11 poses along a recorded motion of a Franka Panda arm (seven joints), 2.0 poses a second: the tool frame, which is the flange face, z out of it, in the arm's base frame.
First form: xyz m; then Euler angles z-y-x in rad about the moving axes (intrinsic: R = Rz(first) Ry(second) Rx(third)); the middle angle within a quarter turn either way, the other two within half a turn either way.
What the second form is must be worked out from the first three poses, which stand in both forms.
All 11 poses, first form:
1: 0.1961 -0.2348 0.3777 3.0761 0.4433 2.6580
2: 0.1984 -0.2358 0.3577 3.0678 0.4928 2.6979
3: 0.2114 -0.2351 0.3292 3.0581 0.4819 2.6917
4: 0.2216 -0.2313 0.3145 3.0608 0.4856 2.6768
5: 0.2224 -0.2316 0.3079 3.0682 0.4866 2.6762
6: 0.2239 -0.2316 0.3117 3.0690 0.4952 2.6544
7: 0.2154 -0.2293 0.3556 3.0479 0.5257 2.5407
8: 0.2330 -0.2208 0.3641 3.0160 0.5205 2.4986
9: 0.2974 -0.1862 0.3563 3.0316 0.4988 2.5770
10: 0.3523 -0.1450 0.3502 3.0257 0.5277 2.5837
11: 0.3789 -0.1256 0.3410 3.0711 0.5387 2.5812
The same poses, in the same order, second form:
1:
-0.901 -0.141 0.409 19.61
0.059 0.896 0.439 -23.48
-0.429 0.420 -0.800 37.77
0 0 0 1

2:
-0.879 -0.136 0.458 19.84
0.065 0.916 0.397 -23.58
-0.473 0.378 -0.796 35.77
0 0 0 1

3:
-0.883 -0.126 0.452 21.14
0.074 0.914 0.399 -23.51
-0.463 0.385 -0.798 32.92
0 0 0 1

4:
-0.882 -0.136 0.452 22.16
0.071 0.908 0.413 -23.13
-0.467 0.396 -0.791 31.45
0 0 0 1

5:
-0.882 -0.144 0.450 22.24
0.065 0.907 0.417 -23.16
-0.468 0.397 -0.790 30.79
0 0 0 1

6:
-0.878 -0.158 0.453 22.39
0.064 0.897 0.436 -23.16
-0.475 0.412 -0.778 31.17
0 0 0 1

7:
-0.861 -0.205 0.465 21.54
0.081 0.848 0.524 -22.93
-0.502 0.489 -0.713 35.56
0 0 0 1

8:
-0.861 -0.196 0.470 23.30
0.109 0.831 0.545 -22.08
-0.497 0.520 -0.694 36.41
0 0 0 1

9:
-0.873 -0.162 0.460 29.74
0.096 0.868 0.487 -18.62
-0.478 0.470 -0.742 35.63
0 0 0 1

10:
-0.858 -0.167 0.486 35.23
0.100 0.874 0.476 -14.50
-0.504 0.457 -0.733 35.02
0 0 0 1

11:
-0.856 -0.212 0.471 37.89
0.060 0.864 0.500 -12.56
-0.513 0.456 -0.727 34.10
0 0 0 1

